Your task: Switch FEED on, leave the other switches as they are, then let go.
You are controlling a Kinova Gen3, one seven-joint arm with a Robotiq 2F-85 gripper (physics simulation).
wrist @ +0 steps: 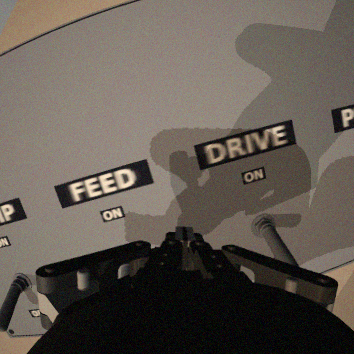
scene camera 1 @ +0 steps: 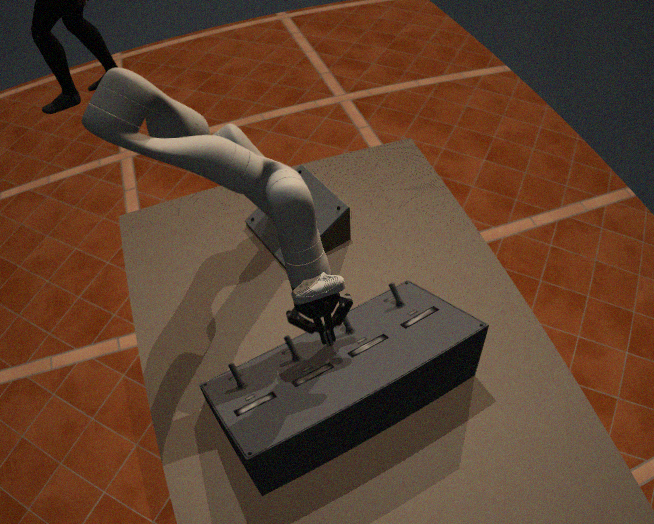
gripper: wrist; scene camera 1
same spot on gripper: (scene camera 1: 326, 332) = (wrist: 185, 240)
